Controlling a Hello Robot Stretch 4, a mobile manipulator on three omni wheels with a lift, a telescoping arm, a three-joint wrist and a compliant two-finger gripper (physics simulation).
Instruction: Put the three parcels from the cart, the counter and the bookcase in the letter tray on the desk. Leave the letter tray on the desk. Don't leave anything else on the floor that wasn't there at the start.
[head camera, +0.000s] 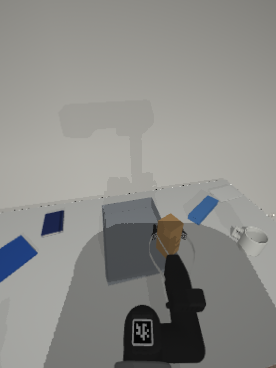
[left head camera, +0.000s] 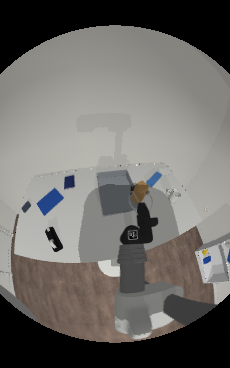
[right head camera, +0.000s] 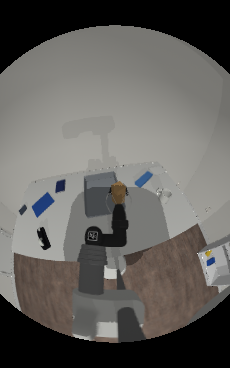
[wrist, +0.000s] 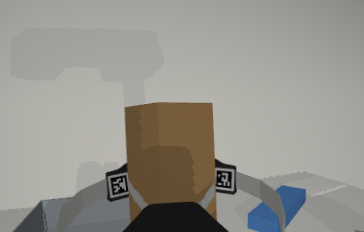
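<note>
My gripper is shut on a brown box-shaped parcel, which stands upright between the fingers. The grey letter tray is on the white desk. In the head view the parcel is over or just beside the tray's right wall; its height above the desk is hard to tell. No parcel shows in the visible part of the tray. The cart and the counter do not show.
Right of the tray are a blue item and a white mug. To the left are a dark blue item, a blue folder and a black tape dispenser. A white bookcase stands at the right. A wall rises behind the desk.
</note>
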